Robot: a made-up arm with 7 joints. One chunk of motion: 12 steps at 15 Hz.
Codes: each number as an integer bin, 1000 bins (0 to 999) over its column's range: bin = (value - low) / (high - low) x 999, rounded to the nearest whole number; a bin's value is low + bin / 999 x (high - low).
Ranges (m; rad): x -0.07..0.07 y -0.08..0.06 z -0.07..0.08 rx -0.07..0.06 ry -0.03..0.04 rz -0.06..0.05
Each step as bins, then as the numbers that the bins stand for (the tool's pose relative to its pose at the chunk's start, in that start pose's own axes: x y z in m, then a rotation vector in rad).
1 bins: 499 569 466 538 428 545
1 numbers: -0.0001 -0.0003 0.0000 0.0000 0.0000 0.0000
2 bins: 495 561 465 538 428 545
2 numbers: -0.0006 -0.0014 -0.0002 0.0000 0.0000 0.0000
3 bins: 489 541 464 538 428 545
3 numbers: -0.0015 -0.0042 -0.0003 0.0000 0.0000 0.0000
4 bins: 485 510 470 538 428 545
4 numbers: -0.0020 -0.0085 0.0006 0.0000 0.0000 0.0000
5 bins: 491 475 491 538 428 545
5 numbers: -0.0012 -0.0134 0.0037 0.0000 0.0000 0.0000
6 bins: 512 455 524 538 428 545
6 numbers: 0.0018 -0.0162 0.0087 0.0000 0.0000 0.0000
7 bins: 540 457 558 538 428 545
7 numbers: 0.0057 -0.0160 0.0138 0.0000 0.0000 0.0000
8 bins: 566 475 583 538 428 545
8 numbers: 0.0093 -0.0134 0.0175 0.0000 0.0000 0.0000
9 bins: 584 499 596 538 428 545
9 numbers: 0.0118 -0.0101 0.0195 0.0000 0.0000 0.0000
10 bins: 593 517 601 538 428 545
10 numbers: 0.0131 -0.0075 0.0202 0.0000 0.0000 0.0000
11 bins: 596 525 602 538 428 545
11 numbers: 0.0135 -0.0064 0.0204 0.0000 0.0000 0.0000
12 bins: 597 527 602 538 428 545
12 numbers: 0.0137 -0.0061 0.0204 0.0000 0.0000 0.0000
